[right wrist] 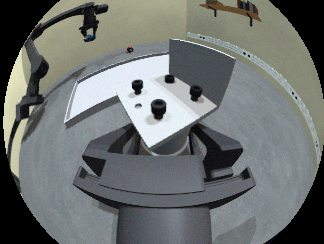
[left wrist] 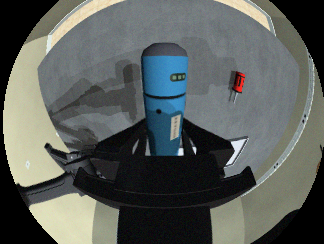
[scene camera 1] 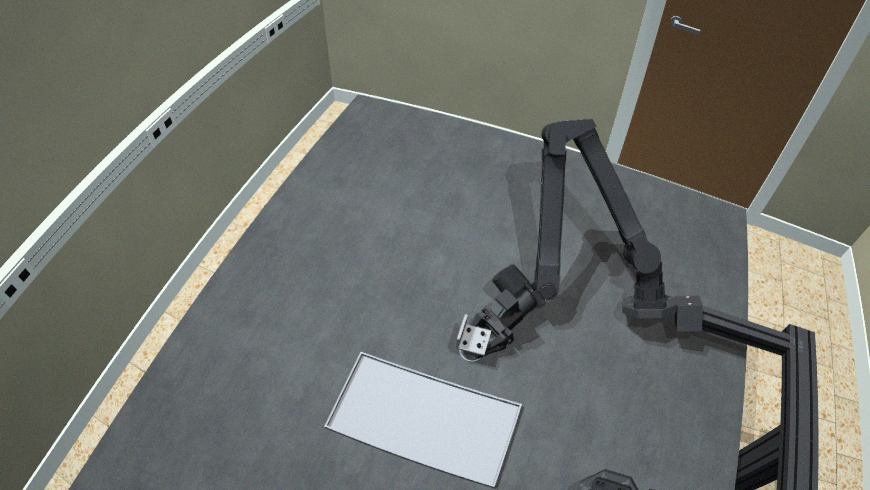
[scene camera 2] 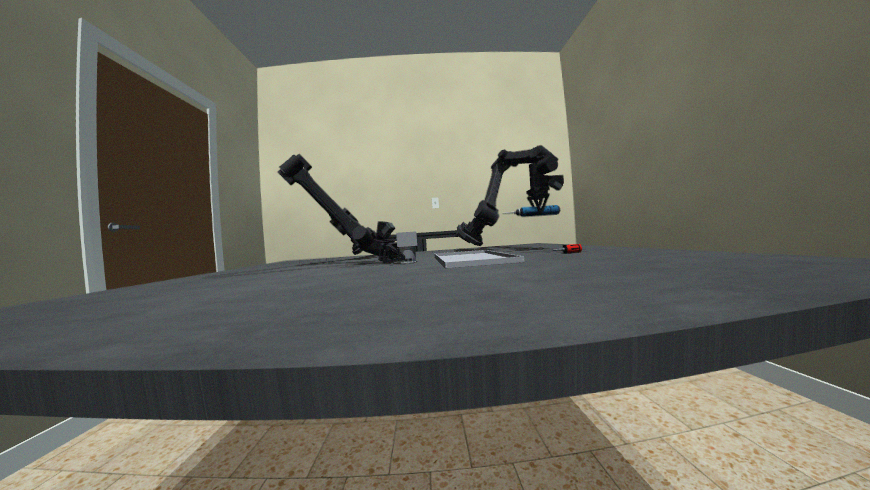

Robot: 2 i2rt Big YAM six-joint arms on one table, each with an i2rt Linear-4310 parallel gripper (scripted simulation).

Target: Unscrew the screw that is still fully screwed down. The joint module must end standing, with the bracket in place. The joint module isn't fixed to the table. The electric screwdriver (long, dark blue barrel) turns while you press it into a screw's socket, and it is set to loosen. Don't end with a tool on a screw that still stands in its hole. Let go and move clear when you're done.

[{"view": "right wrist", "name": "my right gripper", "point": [164,122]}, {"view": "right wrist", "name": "grey bracket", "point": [192,64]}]
